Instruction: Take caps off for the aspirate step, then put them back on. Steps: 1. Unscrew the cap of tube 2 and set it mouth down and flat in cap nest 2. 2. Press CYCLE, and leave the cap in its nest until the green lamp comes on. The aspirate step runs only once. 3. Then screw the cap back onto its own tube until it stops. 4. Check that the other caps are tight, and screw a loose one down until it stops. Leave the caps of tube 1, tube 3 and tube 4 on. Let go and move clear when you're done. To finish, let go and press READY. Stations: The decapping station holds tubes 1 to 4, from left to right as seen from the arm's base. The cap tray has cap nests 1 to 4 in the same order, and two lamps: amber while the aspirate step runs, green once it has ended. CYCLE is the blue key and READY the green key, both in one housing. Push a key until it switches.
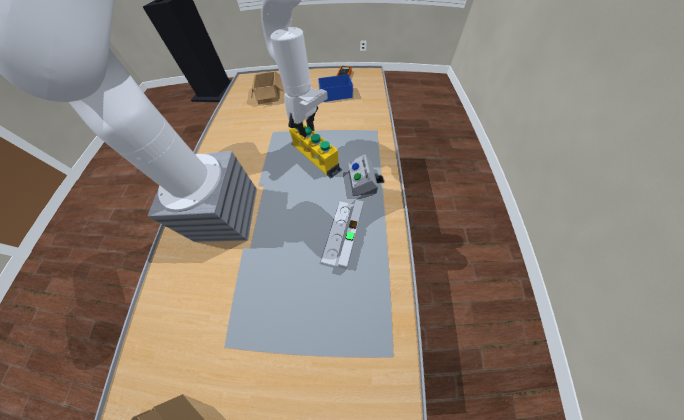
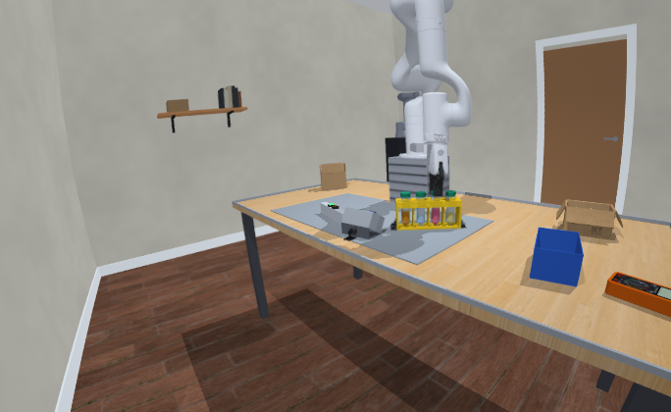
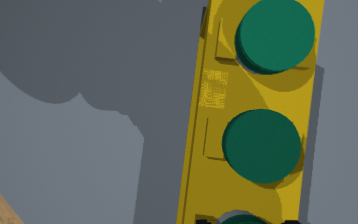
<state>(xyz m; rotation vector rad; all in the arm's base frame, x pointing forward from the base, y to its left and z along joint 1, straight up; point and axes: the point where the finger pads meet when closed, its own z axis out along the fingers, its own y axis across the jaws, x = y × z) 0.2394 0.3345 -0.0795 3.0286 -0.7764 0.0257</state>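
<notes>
Now: the green cap 10 mm below my hand. From my hand the other things lie so: green key: 210 mm ahead, 140 mm to the right, 60 mm below; then key housing: 220 mm ahead, 110 mm to the right, 80 mm below; then blue key: 200 mm ahead, 90 mm to the right, 60 mm below.
</notes>
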